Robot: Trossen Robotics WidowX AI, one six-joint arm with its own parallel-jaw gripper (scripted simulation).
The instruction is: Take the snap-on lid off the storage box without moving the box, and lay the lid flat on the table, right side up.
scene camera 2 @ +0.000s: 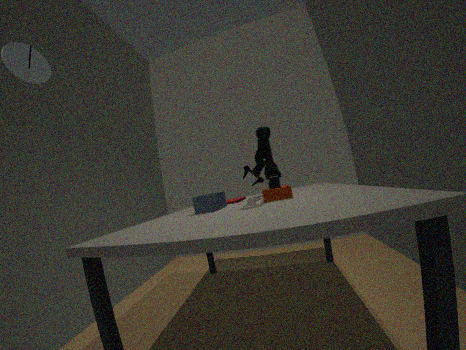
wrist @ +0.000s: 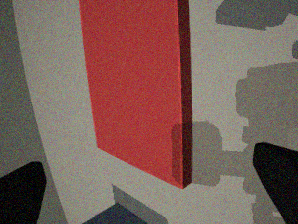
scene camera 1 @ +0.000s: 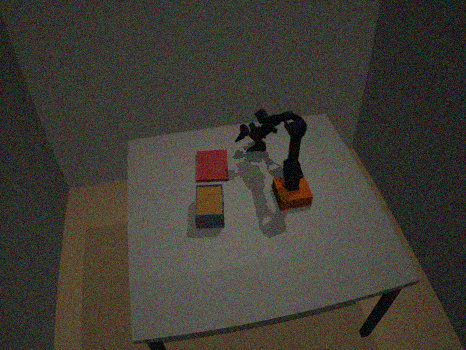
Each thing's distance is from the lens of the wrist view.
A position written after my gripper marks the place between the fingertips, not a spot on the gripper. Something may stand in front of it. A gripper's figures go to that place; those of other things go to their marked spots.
my gripper (wrist: 151, 164): 10 cm
lid (wrist: 139, 67): 26 cm
